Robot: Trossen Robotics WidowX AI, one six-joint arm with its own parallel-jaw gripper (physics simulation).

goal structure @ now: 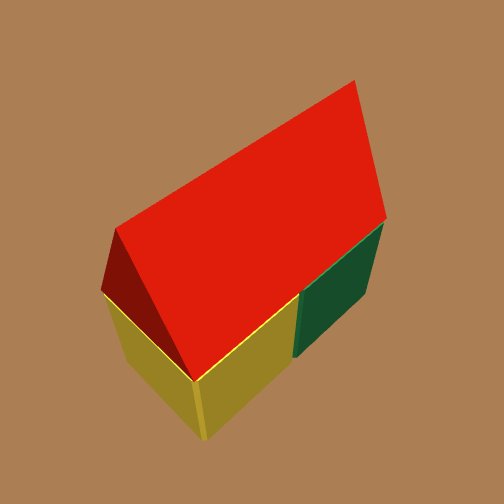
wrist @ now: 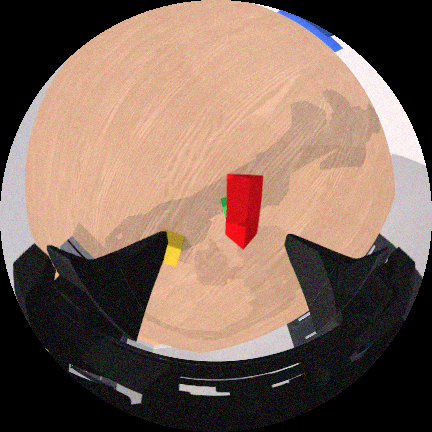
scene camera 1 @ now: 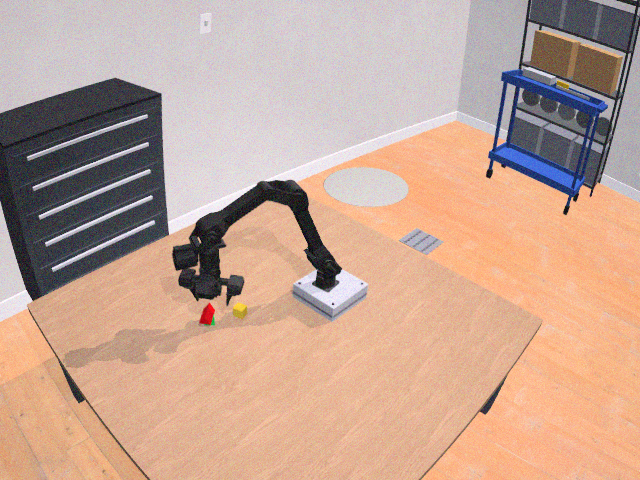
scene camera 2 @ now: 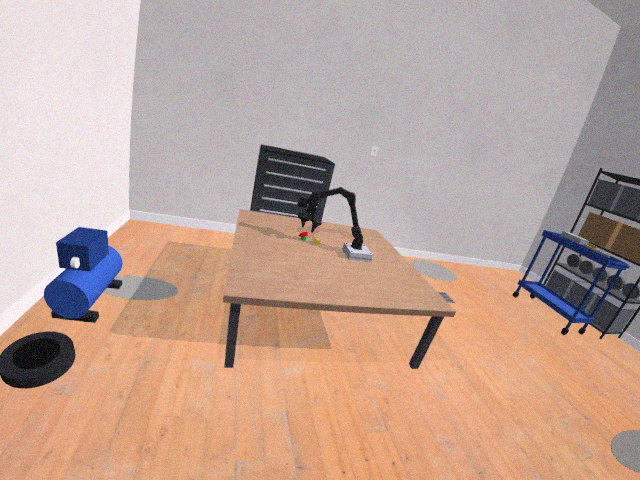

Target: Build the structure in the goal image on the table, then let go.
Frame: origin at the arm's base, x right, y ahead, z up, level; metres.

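Seen in the pictures: gripper, between the fingertips: (wrist: 228, 239) (scene camera 1: 212, 302) (scene camera 2: 307, 229); arm's base, origin of its link: (scene camera 1: 325, 283) (scene camera 2: 356, 247).
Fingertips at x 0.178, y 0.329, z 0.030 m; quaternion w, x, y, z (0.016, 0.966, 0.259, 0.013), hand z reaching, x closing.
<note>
Pixels of each thing's middle, then the offset from my fingertips to it. Level surfaces: height alone.
- red block, middle of its body: (wrist: 248, 208) (scene camera 1: 205, 314) (scene camera 2: 302, 234) dz -0.046, dx +0.018, dy +0.018 m
- green block, middle of its body: (wrist: 237, 211) (scene camera 1: 209, 318) (scene camera 2: 304, 237) dz -0.069, dx +0.019, dy +0.004 m
- yellow cube, middle of its body: (wrist: 169, 247) (scene camera 1: 240, 310) (scene camera 2: 317, 241) dz -0.069, dx -0.030, dy -0.087 m
- table, height of its surface: dz -0.086 m
A red block (scene camera 1: 207, 314) (scene camera 2: 303, 234) (wrist: 243, 205) with a ridged, pointed end sits over a green block (scene camera 1: 212, 320) (scene camera 2: 303, 239) (wrist: 224, 207), which is mostly hidden beneath it. A yellow cube (scene camera 1: 239, 310) (scene camera 2: 317, 240) (wrist: 173, 252) lies on the table (scene camera 1: 320, 382) (scene camera 2: 320, 279) (wrist: 125, 90), apart from them on the side toward the arm's base; in the wrist view the left fingertip partly covers it. My gripper (scene camera 1: 212, 301) (scene camera 2: 308, 227) (wrist: 228, 239) is open and empty, pointing down above the table close to the blocks.
The arm's white base (scene camera 1: 330, 294) (scene camera 2: 357, 252) stands on the table, beyond the yellow cube. A dark drawer cabinet (scene camera 1: 103, 191) (scene camera 2: 294, 178) stands behind the table. A blue cart (scene camera 1: 537, 167) stands on the floor far off.
</note>
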